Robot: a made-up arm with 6 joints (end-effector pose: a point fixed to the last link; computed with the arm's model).
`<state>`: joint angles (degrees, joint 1 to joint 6).
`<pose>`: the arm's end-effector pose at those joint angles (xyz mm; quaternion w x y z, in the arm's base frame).
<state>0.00 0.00 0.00 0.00 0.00 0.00</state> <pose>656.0 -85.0 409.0 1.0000 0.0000 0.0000 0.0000</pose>
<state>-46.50 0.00 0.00 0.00 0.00 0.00</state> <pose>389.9 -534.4 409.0 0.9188 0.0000 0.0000 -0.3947</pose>
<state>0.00 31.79 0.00 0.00 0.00 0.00</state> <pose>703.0 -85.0 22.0 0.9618 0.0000 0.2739 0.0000</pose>
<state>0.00 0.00 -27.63 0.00 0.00 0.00</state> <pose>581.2 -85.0 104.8 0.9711 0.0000 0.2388 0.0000</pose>
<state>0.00 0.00 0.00 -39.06 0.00 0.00</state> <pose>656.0 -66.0 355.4 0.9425 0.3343 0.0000 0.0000</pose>
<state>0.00 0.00 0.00 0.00 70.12 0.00</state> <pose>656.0 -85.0 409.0 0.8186 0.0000 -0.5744 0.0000</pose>
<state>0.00 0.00 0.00 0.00 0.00 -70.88</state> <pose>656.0 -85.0 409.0 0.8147 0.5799 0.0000 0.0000</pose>
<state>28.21 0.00 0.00 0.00 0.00 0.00</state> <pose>618.3 235.2 409.0 0.9699 0.0000 0.0000 0.2437</pose>
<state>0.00 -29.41 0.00 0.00 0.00 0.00</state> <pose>435.9 -85.0 695.6 0.9672 0.0000 -0.2538 0.0000</pose>
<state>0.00 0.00 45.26 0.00 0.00 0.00</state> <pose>461.8 -85.0 875.0 0.9230 0.0000 -0.3848 0.0000</pose>
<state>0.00 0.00 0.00 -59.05 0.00 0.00</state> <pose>656.0 -43.7 336.1 0.8701 0.4928 0.0000 0.0000</pose>
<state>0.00 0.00 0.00 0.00 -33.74 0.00</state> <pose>656.0 -85.0 409.0 0.9570 0.0000 0.2902 0.0000</pose>
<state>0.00 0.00 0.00 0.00 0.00 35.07</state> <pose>656.0 -85.0 409.0 0.9535 -0.3013 0.0000 0.0000</pose>
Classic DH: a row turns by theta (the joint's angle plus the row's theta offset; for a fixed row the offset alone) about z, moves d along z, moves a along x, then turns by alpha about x. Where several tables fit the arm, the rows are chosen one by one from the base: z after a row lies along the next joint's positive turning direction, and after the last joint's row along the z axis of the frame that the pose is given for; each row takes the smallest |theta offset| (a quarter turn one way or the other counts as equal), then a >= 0, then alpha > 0; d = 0 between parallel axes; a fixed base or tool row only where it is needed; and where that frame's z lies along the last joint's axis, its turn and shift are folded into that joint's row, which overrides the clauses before.
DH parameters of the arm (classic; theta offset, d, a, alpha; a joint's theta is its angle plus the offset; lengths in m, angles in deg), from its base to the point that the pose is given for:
joint 1: 0 0.133 0 -90
joint 2: -90 0 0.276 180
joint 3: 0 0 0 -90
joint 4: 0 -0.656 0 90
joint 5: 0 0.085 0 -90
joint 6: 90 0 0 90
tool (fixed): -90 0 0 0

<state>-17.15 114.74 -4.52 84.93 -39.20 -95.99</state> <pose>1.5 -8.3 -596.2 0.4341 -0.1204 0.8349 -0.3162</pose>
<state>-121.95 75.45 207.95 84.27 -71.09 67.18</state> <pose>119.0 206.8 628.9 0.3670 0.0738 -0.2318 0.8978</pose>
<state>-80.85 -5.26 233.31 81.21 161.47 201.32</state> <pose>-59.8 289.9 -195.7 0.0661 -0.8326 0.2488 -0.4904</pose>
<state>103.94 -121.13 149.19 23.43 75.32 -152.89</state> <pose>123.6 -174.2 -665.5 0.2127 0.4013 0.8773 0.1554</pose>
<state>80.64 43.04 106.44 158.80 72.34 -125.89</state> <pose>-4.3 461.5 935.1 0.5687 -0.2868 -0.2556 0.7274</pose>
